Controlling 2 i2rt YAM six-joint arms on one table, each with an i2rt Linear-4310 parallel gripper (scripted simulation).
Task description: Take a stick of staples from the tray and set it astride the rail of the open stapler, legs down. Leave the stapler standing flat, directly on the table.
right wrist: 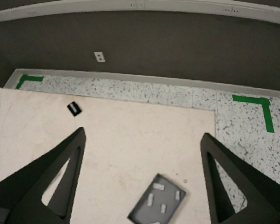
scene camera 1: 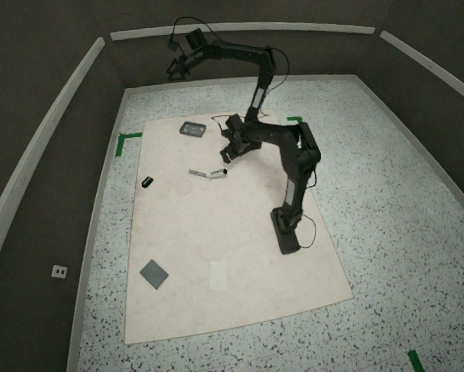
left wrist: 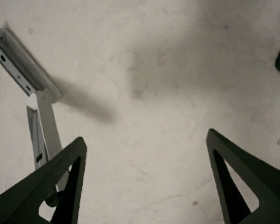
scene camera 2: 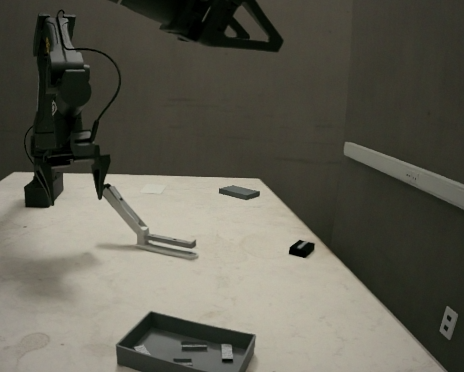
Scene:
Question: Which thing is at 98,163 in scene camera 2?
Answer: My left gripper.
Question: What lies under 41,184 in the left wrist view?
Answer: My left gripper.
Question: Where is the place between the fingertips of my right gripper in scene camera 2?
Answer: At 262,43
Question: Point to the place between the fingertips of my right gripper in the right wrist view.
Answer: At 144,135

